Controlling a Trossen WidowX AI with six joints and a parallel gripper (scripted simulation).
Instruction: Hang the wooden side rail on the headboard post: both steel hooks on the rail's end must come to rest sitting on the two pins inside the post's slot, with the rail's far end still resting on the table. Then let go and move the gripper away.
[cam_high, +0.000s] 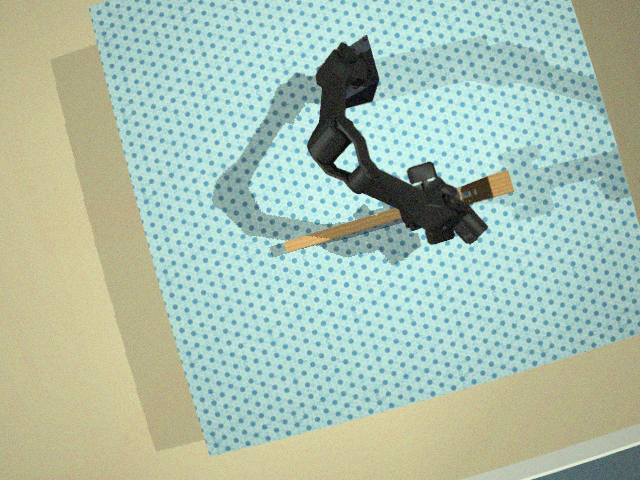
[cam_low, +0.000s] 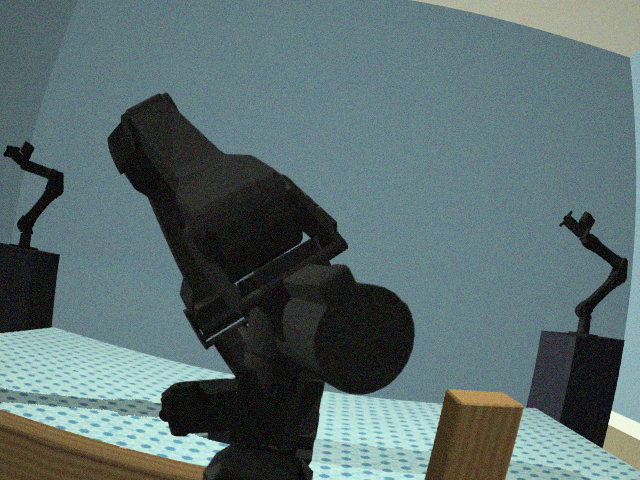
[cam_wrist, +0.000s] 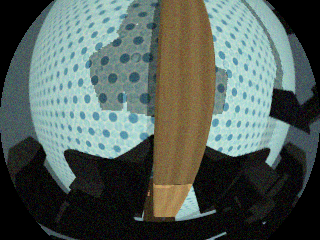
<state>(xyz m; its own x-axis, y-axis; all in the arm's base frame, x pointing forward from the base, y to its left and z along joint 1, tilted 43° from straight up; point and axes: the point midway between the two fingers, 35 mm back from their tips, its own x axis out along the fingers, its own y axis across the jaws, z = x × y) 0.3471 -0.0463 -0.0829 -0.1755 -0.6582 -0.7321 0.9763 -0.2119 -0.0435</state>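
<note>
My gripper tip is 140 mm to the right of the headboard post, 50 mm below it and 30 mm short of it.
</note>
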